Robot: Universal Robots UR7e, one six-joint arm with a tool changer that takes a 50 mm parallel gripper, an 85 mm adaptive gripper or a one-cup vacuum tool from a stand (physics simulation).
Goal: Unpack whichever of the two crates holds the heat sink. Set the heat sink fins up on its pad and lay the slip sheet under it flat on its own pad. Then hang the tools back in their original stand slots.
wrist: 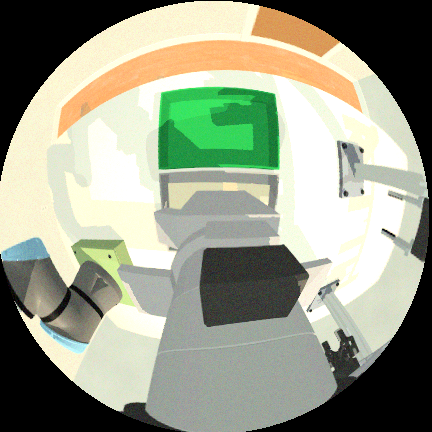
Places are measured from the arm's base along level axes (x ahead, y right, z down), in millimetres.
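Where they show: arm's base at its link origin: (100, 281).
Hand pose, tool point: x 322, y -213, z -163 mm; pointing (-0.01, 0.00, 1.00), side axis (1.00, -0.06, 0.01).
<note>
Each offset is from my tool point to the top centre of the thing. "pt": to the spot under its first point.
An open green crate @[dx -4, dy -70, dz +170 mm] (272, 131) is above the centre of the wrist view, with uneven shadows on its inner floor. A second, grey-walled crate @[pt dx -93, dy -30, dz +180 mm] (163, 192) adjoins its lower side; a beige surface shows inside it, and my tool hides its lower part. My gripper (217, 202) is a pale grey tool reaching up from the bottom, with a black block (250, 285) on its near side. Its front end overlaps the grey crate. Its working end cannot be made out, nor whether it holds anything. The heat sink, slip sheet and their pads cannot be identified.
At the right, a bolted metal plate @[pt dx +331, dy -123, dz +201 mm] (351, 170) carries a post; two slim black-tipped prongs show beside it. A second bolted plate @[pt dx +414, dy +306, dz +201 mm] (322, 295) and a black tool @[pt dx +310, dy +257, dz -37 mm] (341, 350) are at the lower right. A robot arm link (40, 285) and a green block (102, 249) are at the lower left.
</note>
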